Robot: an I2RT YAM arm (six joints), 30 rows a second.
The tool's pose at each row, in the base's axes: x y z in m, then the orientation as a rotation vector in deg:
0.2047, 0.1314, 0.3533, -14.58, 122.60, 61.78
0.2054, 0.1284, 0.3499, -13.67, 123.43, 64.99
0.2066, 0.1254, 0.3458, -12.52, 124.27, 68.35
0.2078, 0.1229, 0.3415, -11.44, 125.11, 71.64
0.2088, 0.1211, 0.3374, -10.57, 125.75, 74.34
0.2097, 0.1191, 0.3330, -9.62, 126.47, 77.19
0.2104, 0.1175, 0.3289, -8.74, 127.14, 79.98
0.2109, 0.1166, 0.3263, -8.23, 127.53, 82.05
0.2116, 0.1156, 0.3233, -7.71, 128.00, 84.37
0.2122, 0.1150, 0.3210, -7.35, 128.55, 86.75
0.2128, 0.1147, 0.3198, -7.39, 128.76, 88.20
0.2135, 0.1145, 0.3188, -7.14, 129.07, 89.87
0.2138, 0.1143, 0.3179, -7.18, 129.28, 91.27
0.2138, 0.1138, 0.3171, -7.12, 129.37, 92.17
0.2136, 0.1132, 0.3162, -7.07, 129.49, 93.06
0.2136, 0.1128, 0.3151, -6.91, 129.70, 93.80
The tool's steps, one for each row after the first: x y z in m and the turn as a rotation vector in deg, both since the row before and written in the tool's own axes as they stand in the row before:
0.0014, -0.0043, -0.0006, -1.69, 1.05, 2.21
0.0013, -0.0051, -0.0002, -1.70, 1.05, 2.42
0.0013, -0.0049, 0.0002, -1.65, 1.11, 2.34
0.0012, -0.0044, 0.0005, -1.36, 0.91, 1.89
0.0013, -0.0047, 0.0003, -1.39, 1.02, 2.03
0.0012, -0.0043, 0.0003, -1.36, 1.03, 1.94
0.0006, -0.0027, 0.0003, -1.06, 0.76, 1.32
0.0006, -0.0032, 0.0004, -1.18, 0.92, 1.46
0.0003, -0.0024, 0.0004, -1.19, 1.09, 1.43
-0.0001, -0.0013, 0.0003, -0.81, 0.69, 0.67
-0.0003, -0.0012, 0.0003, -0.85, 0.73, 0.97
0.0000, -0.0010, 0.0002, -0.76, 0.69, 0.66
0.0002, -0.0009, -0.0002, -0.49, 0.38, 0.45
0.0004, -0.0010, -0.0003, -0.47, 0.40, 0.46
0.0003, -0.0011, -0.0001, -0.33, 0.36, 0.49

